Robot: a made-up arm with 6 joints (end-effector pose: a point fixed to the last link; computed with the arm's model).
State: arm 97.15 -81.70 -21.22 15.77 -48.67 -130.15
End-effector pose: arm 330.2 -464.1 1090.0 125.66 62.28 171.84
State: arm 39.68 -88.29 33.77 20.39 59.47 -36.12
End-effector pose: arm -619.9 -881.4 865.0 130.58 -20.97 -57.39
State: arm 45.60 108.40 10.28 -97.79 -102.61 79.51
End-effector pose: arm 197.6 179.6 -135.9 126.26 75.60 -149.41
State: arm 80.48 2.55 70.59 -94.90 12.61 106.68
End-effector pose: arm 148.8 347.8 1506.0 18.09 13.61 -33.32
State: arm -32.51 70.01 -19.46 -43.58 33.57 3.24
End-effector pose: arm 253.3 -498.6 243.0 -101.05 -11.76 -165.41
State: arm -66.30 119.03 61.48 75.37 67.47 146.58
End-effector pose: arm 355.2 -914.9 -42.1 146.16 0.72 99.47
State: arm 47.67 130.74 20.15 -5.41 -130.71 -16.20
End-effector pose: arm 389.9 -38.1 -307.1 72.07 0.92 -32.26
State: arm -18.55 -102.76 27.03 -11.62 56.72 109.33
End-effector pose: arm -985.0 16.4 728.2 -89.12 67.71 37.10
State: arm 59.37 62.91 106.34 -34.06 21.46 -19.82
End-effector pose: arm 721.0 630.4 1055.1 30.74 37.77 8.49
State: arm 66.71 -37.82 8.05 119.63 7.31 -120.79
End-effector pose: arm -163.5 -175.2 1524.0 -2.87 -0.10 -27.87
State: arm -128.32 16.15 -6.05 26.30 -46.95 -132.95
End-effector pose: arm -595.2 -385.6 1043.0 -127.16 19.36 28.22
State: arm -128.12 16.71 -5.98 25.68 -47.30 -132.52
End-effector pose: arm -597.5 -390.1 1034.8 -127.11 18.35 28.43
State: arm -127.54 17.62 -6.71 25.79 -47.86 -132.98
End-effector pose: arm -597.8 -401.8 1017.9 -126.24 16.54 28.69
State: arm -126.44 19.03 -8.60 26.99 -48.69 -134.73
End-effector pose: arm -594.5 -422.8 988.5 -124.10 13.67 28.98
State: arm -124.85 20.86 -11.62 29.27 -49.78 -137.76
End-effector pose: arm -585.8 -451.2 947.6 -120.63 10.04 29.23
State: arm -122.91 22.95 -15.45 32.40 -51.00 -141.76
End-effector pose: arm -570.3 -482.7 898.7 -116.04 6.30 29.49
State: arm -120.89 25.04 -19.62 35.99 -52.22 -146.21
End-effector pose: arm -549.2 -511.8 847.8 -110.87 3.05 29.81
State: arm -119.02 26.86 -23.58 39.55 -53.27 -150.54
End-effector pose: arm -525.3 -534.8 801.6 -105.92 0.72 30.26
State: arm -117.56 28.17 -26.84 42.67 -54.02 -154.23
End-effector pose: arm -503.5 -550.0 766.4 -101.93 -0.59 30.81
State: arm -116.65 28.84 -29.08 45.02 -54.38 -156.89
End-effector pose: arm -487.5 -558.1 745.3 -99.40 -0.99 31.35
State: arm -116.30 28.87 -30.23 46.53 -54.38 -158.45
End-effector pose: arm -479.1 -560.9 738.8 -98.35 -0.65 31.74
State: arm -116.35 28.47 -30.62 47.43 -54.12 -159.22
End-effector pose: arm -476.4 -560.4 742.2 -98.32 0.13 31.95
